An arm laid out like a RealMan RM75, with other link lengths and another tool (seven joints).
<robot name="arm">
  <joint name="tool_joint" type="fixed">
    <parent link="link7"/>
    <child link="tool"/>
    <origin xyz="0.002 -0.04 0.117" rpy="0 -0.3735 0.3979"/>
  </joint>
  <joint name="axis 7" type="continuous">
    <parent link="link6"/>
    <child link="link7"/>
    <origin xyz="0 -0.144 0" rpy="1.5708 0 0"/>
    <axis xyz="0 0 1"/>
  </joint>
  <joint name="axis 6" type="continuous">
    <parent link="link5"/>
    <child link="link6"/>
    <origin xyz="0 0 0" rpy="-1.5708 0 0"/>
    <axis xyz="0 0 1"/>
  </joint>
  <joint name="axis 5" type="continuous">
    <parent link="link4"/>
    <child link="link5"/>
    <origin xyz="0 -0.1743 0" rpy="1.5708 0 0"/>
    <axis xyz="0 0 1"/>
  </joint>
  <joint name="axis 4" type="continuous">
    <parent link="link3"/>
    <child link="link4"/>
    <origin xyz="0 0 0" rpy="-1.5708 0 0"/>
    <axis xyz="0 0 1"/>
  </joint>
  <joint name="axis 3" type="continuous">
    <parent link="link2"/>
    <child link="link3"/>
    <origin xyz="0 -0.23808 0" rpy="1.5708 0 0"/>
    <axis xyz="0 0 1"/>
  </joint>
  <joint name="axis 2" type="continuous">
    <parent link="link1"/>
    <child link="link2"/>
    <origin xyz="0 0 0" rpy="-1.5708 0 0"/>
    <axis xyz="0 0 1"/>
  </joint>
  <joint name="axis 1" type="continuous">
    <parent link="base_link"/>
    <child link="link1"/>
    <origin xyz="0 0 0.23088" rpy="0 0 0"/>
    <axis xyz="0 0 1"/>
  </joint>
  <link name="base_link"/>
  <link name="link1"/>
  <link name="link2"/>
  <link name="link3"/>
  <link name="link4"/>
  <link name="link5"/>
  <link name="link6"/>
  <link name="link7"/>
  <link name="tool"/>
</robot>
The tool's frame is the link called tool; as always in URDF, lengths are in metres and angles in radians. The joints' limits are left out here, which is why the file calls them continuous.
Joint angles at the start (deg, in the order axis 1, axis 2, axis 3, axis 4, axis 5, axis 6, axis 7):
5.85 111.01 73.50 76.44 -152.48 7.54 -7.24
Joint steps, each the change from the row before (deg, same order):
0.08 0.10 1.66 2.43 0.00 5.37 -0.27
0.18 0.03 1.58 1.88 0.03 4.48 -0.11
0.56 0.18 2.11 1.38 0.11 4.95 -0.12
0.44 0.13 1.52 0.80 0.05 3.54 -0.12
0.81 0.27 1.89 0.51 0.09 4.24 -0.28
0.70 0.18 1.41 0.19 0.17 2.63 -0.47
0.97 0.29 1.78 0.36 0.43 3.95 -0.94
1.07 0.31 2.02 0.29 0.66 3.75 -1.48
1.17 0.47 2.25 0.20 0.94 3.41 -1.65
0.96 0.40 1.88 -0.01 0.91 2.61 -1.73
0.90 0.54 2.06 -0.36 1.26 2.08 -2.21
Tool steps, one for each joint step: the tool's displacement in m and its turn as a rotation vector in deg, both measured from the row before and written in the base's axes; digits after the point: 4 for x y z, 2 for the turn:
0.0021 -0.0017 -0.0001 -1.60 -0.42 -1.76
0.0026 -0.0014 0.0014 -1.19 -0.31 -1.59
0.0051 -0.0012 0.0017 -1.24 -0.26 -2.16
0.0045 -0.0015 0.0010 -0.97 -0.25 -1.65
0.0057 -0.0018 0.0000 -1.33 -0.30 -2.05
0.0029 -0.0002 0.0009 -0.76 -0.25 -1.13
0.0029 -0.0016 -0.0011 -1.58 -0.32 -1.45
0.0014 -0.0007 -0.0001 -1.51 -0.35 -1.04
-0.0010 0.0003 -0.0003 -1.29 0.14 -0.72
-0.0011 0.0002 -0.0007 -1.17 0.09 -0.34
-0.0014 0.0007 -0.0013 -1.02 0.39 -0.10

